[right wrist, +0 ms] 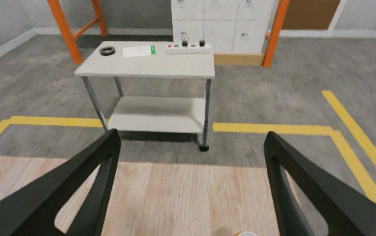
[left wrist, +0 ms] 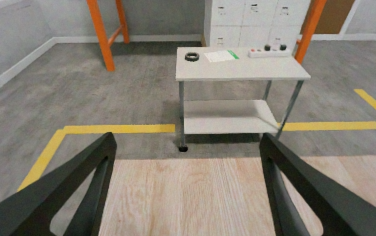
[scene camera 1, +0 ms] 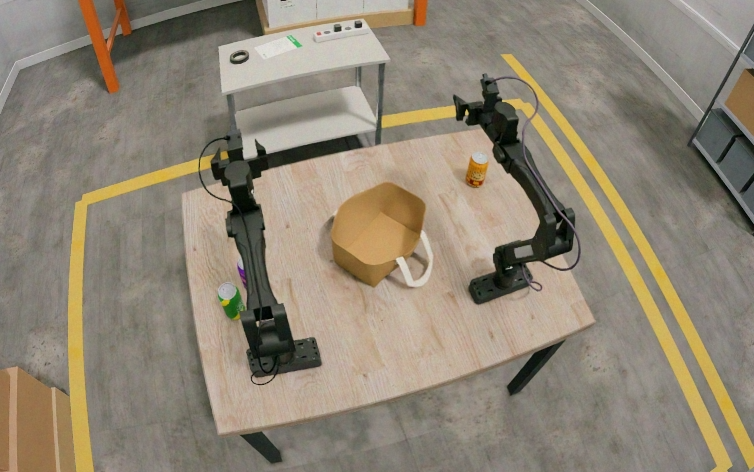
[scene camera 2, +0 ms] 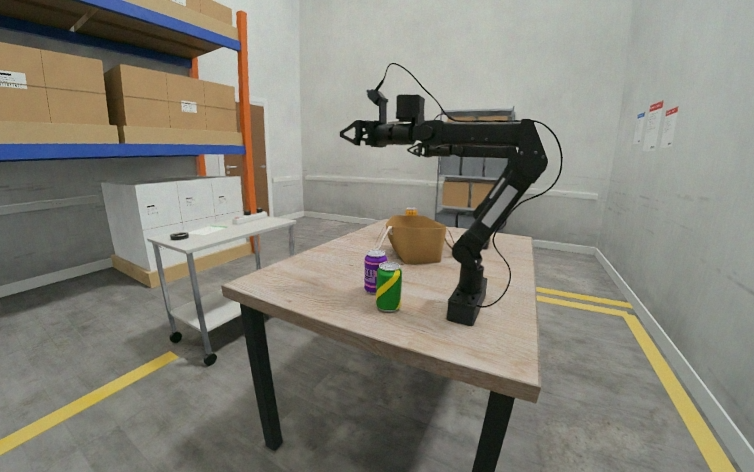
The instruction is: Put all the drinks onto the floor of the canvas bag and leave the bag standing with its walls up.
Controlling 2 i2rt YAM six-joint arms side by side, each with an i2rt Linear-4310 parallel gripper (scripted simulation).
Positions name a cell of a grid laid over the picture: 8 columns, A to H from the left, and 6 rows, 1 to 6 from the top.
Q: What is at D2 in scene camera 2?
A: My left gripper.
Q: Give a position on a tan canvas bag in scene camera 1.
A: D3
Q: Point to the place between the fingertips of my right gripper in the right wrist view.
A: E4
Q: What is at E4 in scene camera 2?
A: A tan canvas bag.
